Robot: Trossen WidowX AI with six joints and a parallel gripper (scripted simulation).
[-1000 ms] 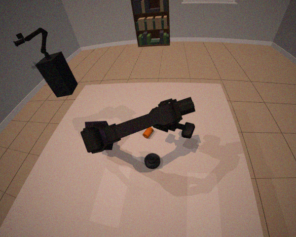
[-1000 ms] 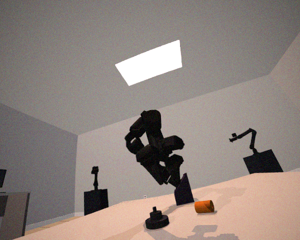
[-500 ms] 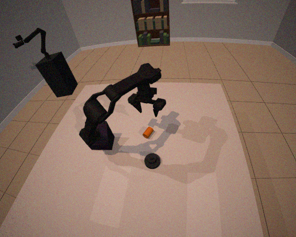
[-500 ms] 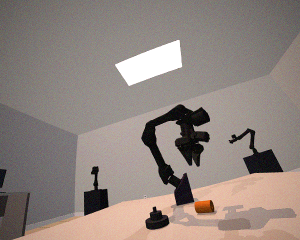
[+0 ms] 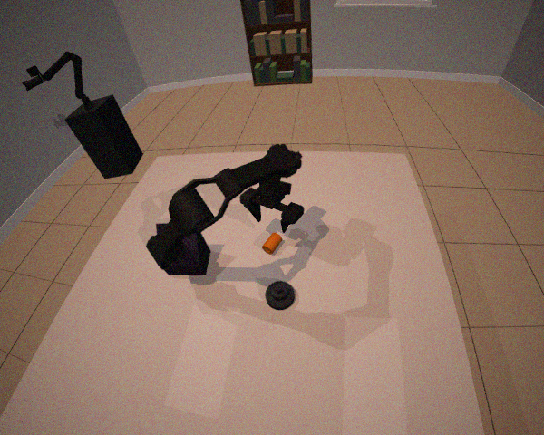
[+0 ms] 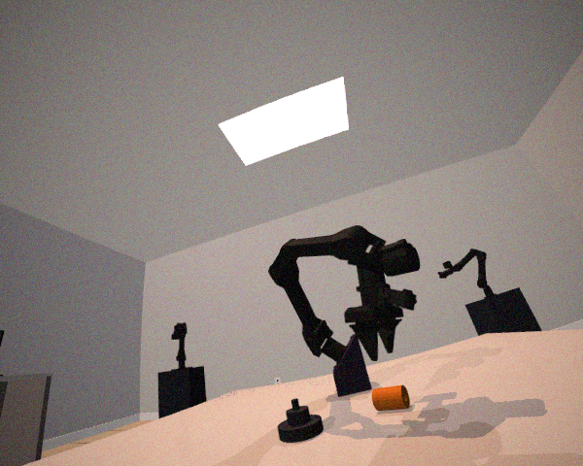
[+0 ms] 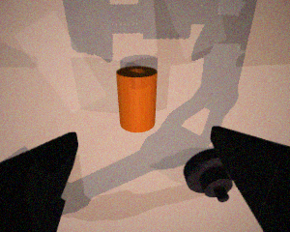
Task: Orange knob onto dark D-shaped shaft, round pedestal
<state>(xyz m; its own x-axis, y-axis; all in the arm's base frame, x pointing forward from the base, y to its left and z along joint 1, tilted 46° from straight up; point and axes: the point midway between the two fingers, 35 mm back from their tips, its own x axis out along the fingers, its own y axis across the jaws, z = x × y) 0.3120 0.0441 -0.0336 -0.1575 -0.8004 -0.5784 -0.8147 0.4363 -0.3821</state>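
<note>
Now: gripper tip 8 cm above the orange knob, 1 cm to the left of it and 1 cm past it. Also, from my gripper tip: round pedestal 19 cm to the right, 7 cm below, 1 cm ahead.
</note>
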